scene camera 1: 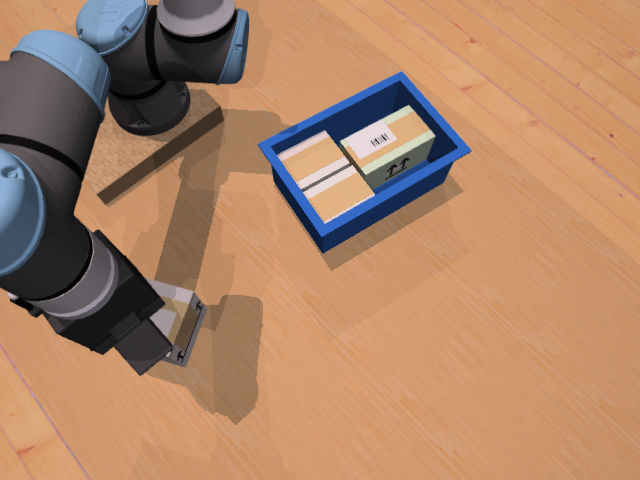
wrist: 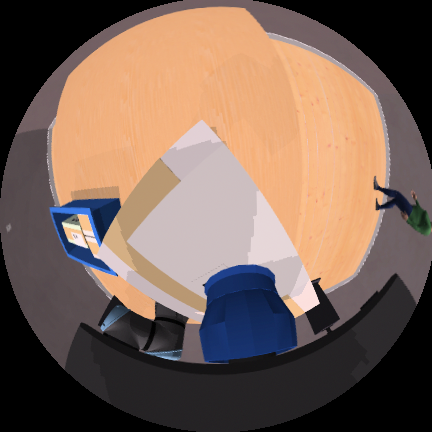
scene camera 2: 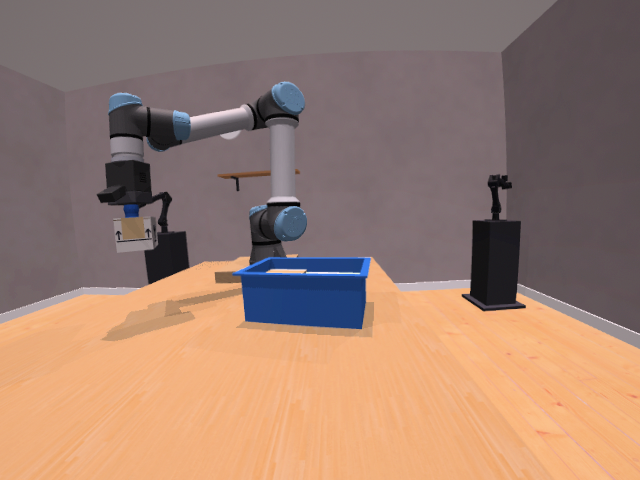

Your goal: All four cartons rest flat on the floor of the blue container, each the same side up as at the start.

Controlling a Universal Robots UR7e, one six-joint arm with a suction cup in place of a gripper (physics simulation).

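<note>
The blue container stands on the table, to the right of my suction cup in the scene views. In it a green-edged carton lies label up, arrows pointing up, on the right side. Two tan cartons with white edges, one behind and one in front, lie side by side at the left end. My suction cup is shut on a white carton by its top face. The carton hangs level, high above the table, its arrows pointing up.
The arm's base stands on a wooden board behind and left of the container. The container's raised rim surrounds the three cartons. Black pedestals with small arms stand in the background. A person shows at the right of the wrist view.
</note>
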